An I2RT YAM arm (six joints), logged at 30 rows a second.
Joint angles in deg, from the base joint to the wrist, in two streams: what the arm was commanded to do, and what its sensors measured. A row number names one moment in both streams.
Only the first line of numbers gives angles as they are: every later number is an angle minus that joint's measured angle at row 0.
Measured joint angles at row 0:
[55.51, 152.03, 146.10, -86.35, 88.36, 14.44]
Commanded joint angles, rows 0 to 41:
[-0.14, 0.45, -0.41, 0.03, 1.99, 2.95]
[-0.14, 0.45, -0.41, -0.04, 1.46, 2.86]
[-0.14, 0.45, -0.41, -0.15, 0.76, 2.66]
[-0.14, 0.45, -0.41, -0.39, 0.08, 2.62]
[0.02, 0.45, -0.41, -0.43, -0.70, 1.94]
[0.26, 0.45, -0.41, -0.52, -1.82, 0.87]
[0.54, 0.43, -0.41, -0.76, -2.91, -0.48]
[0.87, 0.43, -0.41, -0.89, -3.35, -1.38]
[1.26, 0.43, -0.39, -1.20, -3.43, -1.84]
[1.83, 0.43, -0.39, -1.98, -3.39, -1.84]
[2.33, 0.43, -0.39, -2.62, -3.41, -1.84]
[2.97, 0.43, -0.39, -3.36, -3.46, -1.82]
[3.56, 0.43, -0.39, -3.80, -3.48, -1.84]
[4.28, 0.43, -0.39, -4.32, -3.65, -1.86]
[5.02, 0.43, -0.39, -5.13, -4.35, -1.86]
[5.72, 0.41, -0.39, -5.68, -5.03, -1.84]
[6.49, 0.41, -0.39, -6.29, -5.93, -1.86]
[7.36, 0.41, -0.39, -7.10, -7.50, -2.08]
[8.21, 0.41, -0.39, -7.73, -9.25, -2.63]
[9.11, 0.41, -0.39, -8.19, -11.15, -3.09]
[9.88, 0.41, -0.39, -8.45, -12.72, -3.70]
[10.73, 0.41, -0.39, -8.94, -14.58, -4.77]
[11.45, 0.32, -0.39, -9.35, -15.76, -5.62]
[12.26, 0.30, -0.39, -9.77, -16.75, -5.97]
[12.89, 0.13, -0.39, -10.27, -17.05, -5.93]
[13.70, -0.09, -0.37, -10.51, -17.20, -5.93]
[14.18, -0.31, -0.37, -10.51, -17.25, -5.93]
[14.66, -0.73, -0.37, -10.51, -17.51, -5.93]
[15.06, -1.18, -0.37, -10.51, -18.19, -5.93]
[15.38, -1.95, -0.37, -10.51, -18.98, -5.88]
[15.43, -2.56, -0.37, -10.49, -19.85, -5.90]
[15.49, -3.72, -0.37, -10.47, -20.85, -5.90]
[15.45, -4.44, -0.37, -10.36, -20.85, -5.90]
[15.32, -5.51, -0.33, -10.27, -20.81, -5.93]
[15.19, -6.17, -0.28, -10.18, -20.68, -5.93]
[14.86, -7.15, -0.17, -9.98, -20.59, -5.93]
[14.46, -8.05, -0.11, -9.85, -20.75, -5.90]
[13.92, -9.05, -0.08, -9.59, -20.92, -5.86]
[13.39, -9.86, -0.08, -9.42, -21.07, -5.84]
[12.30, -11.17, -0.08, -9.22, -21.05, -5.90]
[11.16, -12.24, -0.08, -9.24, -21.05, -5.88]
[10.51, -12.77, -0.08, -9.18, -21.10, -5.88]
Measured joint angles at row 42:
[13.66, -7.26, -0.37, -9.37, -20.75, -5.95]
